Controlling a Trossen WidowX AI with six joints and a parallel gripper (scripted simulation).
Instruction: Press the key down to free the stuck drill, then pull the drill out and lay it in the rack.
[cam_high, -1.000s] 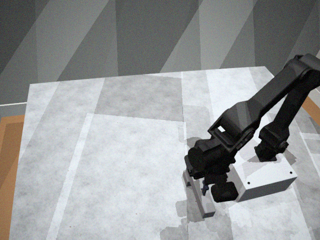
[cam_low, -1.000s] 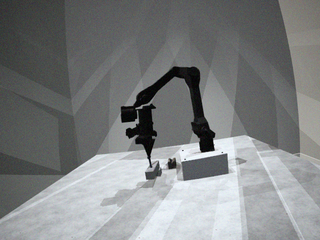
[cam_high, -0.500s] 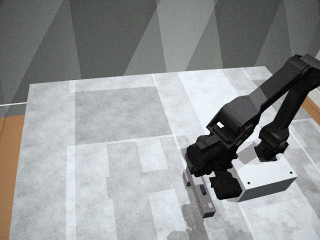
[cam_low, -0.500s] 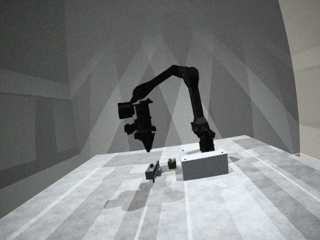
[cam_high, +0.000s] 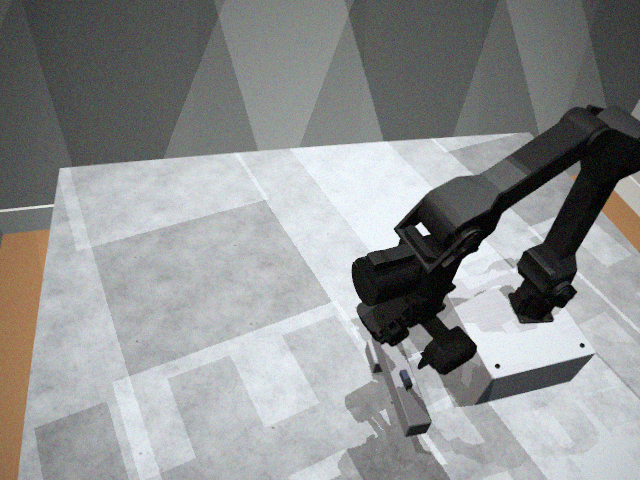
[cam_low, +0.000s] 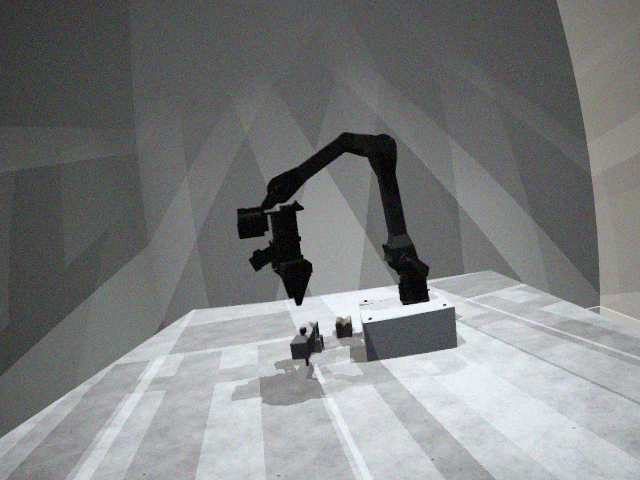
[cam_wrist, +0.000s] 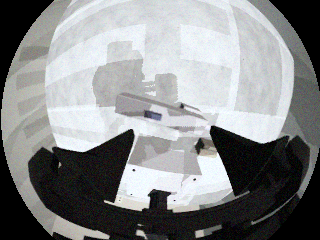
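Now: gripper tip 90 mm above the drill, 60 mm to the left of it and 10 mm past it. Round my gripper tip: housing block 100 mm below, 10 mm behind; blue key 90 mm below, 30 mm to the left, 20 mm behind; notched rack 170 mm to the right, 120 mm below, 70 mm behind.
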